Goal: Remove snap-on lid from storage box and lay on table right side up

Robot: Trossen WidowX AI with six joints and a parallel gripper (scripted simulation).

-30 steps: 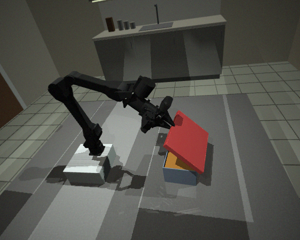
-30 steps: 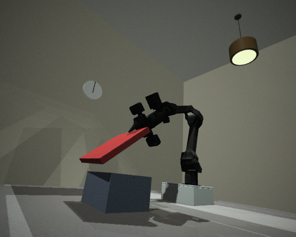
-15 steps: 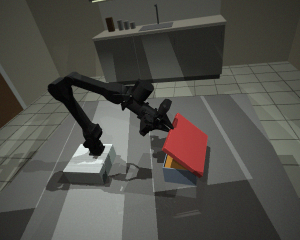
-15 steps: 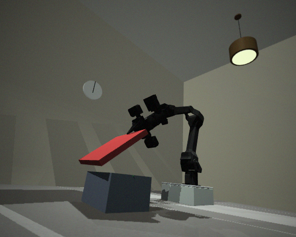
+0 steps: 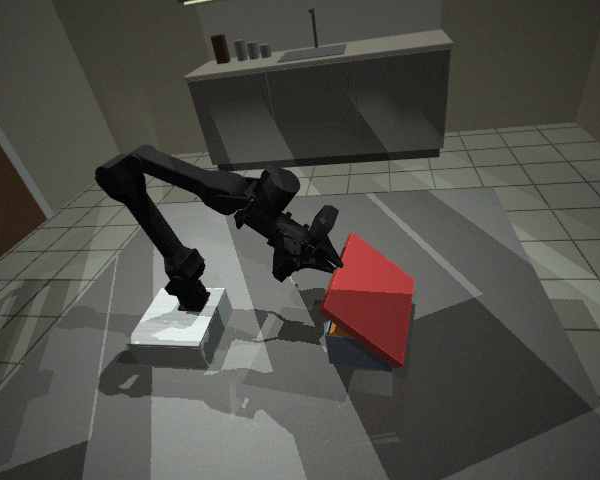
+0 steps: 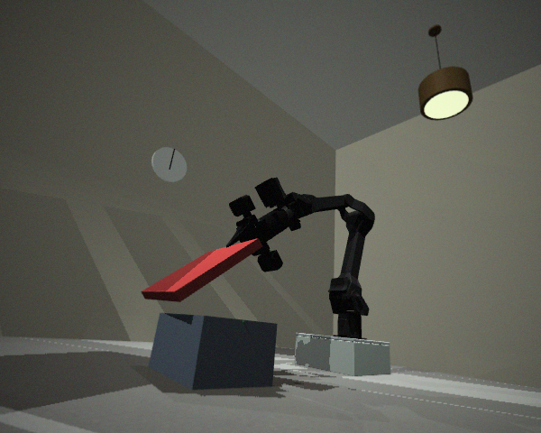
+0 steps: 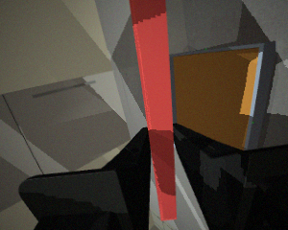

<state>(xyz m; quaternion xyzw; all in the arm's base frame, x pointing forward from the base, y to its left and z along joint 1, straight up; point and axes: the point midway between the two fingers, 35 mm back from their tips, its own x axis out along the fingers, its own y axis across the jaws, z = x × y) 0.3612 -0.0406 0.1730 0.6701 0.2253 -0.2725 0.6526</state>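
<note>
The red lid is 6 cm ahead of my gripper tip, 5 cm below it and 1 cm to the right of it. Round my gripper tip: storage box: 19 cm below, 4 cm to the left, 4 cm ahead.
</note>
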